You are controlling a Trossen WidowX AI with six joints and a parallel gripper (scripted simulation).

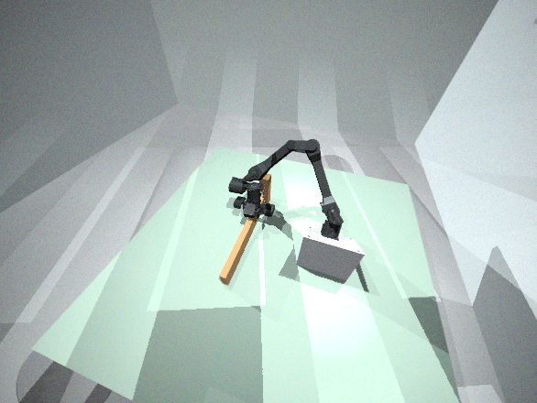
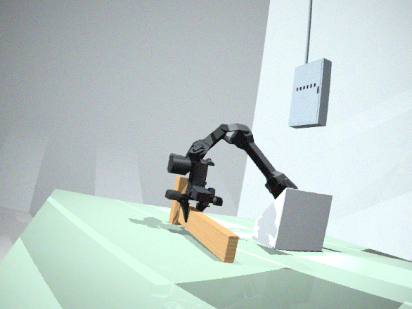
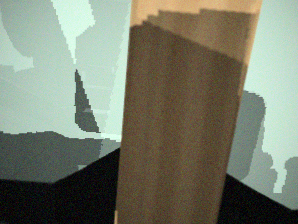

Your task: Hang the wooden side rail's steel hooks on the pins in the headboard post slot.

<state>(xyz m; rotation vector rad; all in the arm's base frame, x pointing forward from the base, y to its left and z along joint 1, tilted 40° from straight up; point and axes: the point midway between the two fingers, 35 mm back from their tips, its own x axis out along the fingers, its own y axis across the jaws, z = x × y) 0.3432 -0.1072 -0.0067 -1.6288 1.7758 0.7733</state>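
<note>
Right now the headboard post is 150 mm to the right of my gripper tip, 40 mm above it and 10 mm behind it.
</note>
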